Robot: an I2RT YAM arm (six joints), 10 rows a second.
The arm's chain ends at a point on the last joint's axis. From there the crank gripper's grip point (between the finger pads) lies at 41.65 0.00 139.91 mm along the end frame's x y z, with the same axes.
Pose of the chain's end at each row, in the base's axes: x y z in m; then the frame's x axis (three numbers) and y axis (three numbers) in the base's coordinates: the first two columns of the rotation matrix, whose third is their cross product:
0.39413 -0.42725 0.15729 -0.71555 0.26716 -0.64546 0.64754 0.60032 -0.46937
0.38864 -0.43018 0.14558 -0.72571 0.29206 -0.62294 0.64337 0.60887 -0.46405
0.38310 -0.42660 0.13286 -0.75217 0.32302 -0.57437 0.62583 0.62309 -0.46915
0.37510 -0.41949 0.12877 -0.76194 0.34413 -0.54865 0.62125 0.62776 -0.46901
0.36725 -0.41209 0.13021 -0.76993 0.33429 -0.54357 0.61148 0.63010 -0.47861
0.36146 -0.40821 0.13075 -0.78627 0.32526 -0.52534 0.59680 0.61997 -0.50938
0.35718 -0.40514 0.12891 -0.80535 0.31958 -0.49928 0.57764 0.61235 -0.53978
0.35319 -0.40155 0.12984 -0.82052 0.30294 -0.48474 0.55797 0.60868 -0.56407
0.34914 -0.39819 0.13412 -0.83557 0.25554 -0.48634 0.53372 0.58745 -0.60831
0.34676 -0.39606 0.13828 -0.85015 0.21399 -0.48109 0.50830 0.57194 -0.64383
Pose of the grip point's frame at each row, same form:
0.40100 -0.52159 0.04610 -0.71555 0.26716 -0.64546 0.64754 0.60032 -0.46937
0.39252 -0.52121 0.03152 -0.72571 0.29206 -0.62294 0.64337 0.60887 -0.46405
0.38064 -0.51281 0.01508 -0.75217 0.32302 -0.57437 0.62583 0.62309 -0.46915
0.36897 -0.50284 0.00909 -0.76194 0.34413 -0.54865 0.62125 0.62776 -0.46901
0.36072 -0.49623 0.01110 -0.76993 0.33429 -0.54357 0.61148 0.63010 -0.47861
0.35110 -0.49456 0.01351 -0.78627 0.32526 -0.52534 0.59680 0.61997 -0.50938
0.34228 -0.49300 0.01329 -0.80535 0.31958 -0.49928 0.57764 0.61235 -0.53978
0.33639 -0.49153 0.01613 -0.82052 0.30294 -0.48474 0.55797 0.60868 -0.56407
0.33256 -0.49498 0.02611 -0.83557 0.25554 -0.48634 0.53372 0.58745 -0.60831
0.33057 -0.49794 0.03500 -0.85015 0.21399 -0.48109 0.50830 0.57194 -0.64383

